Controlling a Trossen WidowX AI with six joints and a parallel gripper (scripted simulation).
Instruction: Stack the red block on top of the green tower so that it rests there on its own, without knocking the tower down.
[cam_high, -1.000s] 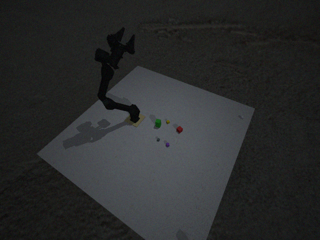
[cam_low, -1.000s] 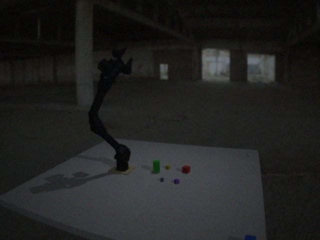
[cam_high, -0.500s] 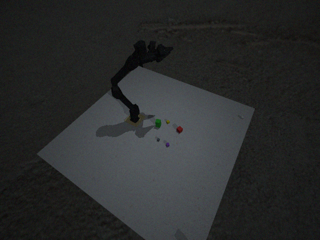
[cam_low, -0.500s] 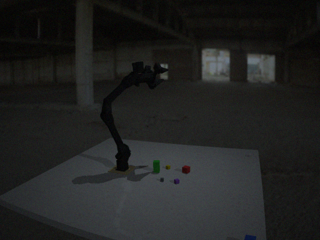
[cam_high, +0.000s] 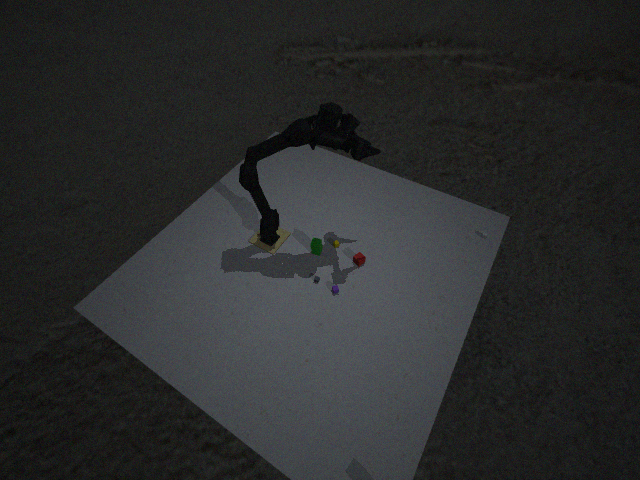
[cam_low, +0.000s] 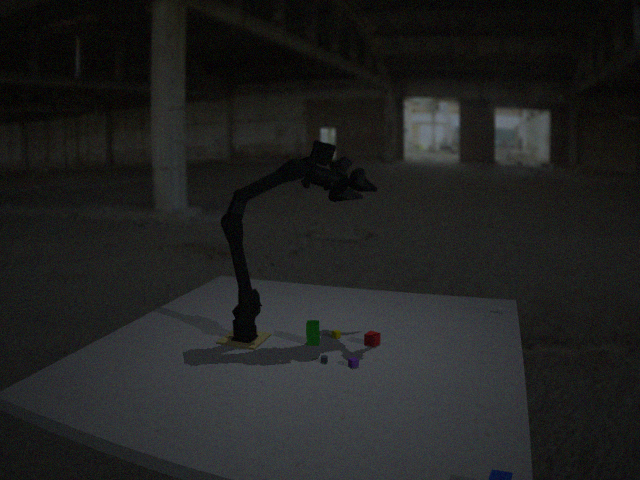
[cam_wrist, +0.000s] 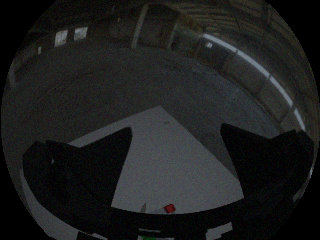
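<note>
Right now my gripper tip is 420 mm above the red block, 150 mm to the left of it and 60 mm short of it. Round my gripper tip: yellow cube: 430 mm below, 130 mm to the right, 70 mm behind; purple cube: 430 mm below, 320 mm to the right, 50 mm ahead; dark cube: 430 mm below, 320 mm to the right, 40 mm behind.
</note>
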